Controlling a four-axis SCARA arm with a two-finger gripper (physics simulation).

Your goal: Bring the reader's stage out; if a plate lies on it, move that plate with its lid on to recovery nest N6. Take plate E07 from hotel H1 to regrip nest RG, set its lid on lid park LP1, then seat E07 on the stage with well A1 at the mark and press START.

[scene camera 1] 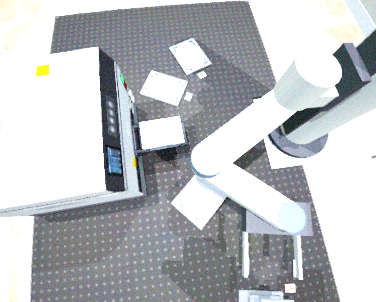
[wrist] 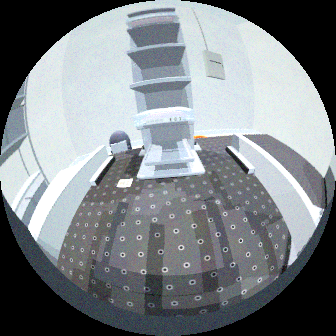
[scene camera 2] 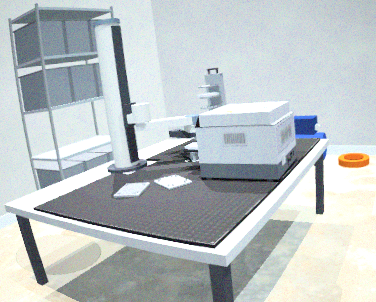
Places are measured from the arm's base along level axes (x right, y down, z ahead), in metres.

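Pixels of known places: gripper, fingertip midpoint: (scene camera 1: 272, 277) (wrist: 168, 143); arm's base at its link origin: (scene camera 1: 295, 128) (scene camera 2: 127, 167).
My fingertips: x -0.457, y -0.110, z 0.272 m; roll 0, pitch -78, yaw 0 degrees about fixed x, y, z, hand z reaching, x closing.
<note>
Ahead of a thing's pixels: the offset from my fingertips to its top centre. "pt": to the spot under its first point.
My gripper (scene camera 1: 272, 272) (wrist: 168, 143) is open and empty, its two fingers pointing at hotel H1 @(pt dx -0.069, dy +0.058, dz +0.010 m) (scene camera 1: 265, 296) (scene camera 2: 215, 92) (wrist: 187, 95); its fingers are hidden in scene camera 2. In the wrist view, a lidded plate @(dx -0.110, dy -0.029, dz +0.018 m) (wrist: 165, 116) sits low in the hotel, ahead and between the finger lines; its label ends in a blurred digit. Another plate (wrist: 152, 19) sits near the top. The stage (scene camera 1: 186, 136) stands out of the reader @(dx +0.436, dy -0.207, dz +0.530 m) (scene camera 1: 60, 125) (scene camera 2: 245, 142), with a white rectangle on it; I cannot tell whether this is a plate. Regrip nest RG @(dx +0.246, dy +0.027, dz +0.152 m) (scene camera 1: 200, 205) is partly under the arm.
Two white nests @(pt dx +0.833, dy +0.085, dz +0.106 m) (scene camera 1: 190, 56) @(pt dx +0.690, dy +0.088, dz +0.233 m) (scene camera 1: 164, 87) lie beyond the stage, their tags unreadable. The arm column (scene camera 2: 111, 95) stands at the table's side. A small tag @(dx -0.079, dy +0.097, dz -0.088 m) (scene camera 1: 290, 288) (wrist: 124, 183) lies beside the hotel. A shelf rack (scene camera 2: 75, 11) and an orange ring (scene camera 2: 354, 164) stand off the table.
</note>
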